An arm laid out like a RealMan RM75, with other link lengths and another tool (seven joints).
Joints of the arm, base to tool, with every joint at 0 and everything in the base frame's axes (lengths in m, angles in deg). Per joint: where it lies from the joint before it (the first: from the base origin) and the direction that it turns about. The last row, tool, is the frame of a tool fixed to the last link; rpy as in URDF.
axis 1: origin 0 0 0.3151 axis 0 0 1
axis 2: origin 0 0 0 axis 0 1 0
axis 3: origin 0 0 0.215 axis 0 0 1
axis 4: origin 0 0 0 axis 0 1 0
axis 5: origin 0 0 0.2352 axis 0 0 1
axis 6: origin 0 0 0 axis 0 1 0
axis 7: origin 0 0 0.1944 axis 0 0 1
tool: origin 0.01 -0.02 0.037 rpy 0 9.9 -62
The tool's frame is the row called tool.
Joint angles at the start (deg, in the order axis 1, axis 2, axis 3, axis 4, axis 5, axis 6, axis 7):
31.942 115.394 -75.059 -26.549 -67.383 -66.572 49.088
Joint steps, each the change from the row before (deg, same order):
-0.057 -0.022 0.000 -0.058 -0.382 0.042 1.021
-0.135 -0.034 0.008 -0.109 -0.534 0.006 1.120
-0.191 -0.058 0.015 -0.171 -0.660 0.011 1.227
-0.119 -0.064 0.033 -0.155 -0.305 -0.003 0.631
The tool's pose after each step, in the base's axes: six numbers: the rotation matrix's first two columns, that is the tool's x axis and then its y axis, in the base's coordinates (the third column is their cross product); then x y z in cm. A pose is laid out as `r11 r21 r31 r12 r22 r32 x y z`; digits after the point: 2 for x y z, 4 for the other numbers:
0.7016 0.6593 0.2705 0.6217 -0.3807 -0.6846 18.89 43.43 -0.39
0.7102 0.6539 0.2609 0.6155 -0.3967 -0.6811 19.07 43.31 -0.50
0.7190 0.6478 0.2517 0.6095 -0.4138 -0.6762 19.30 43.17 -0.60
0.7234 0.6445 0.2478 0.6064 -0.4213 -0.6744 19.41 43.13 -0.60

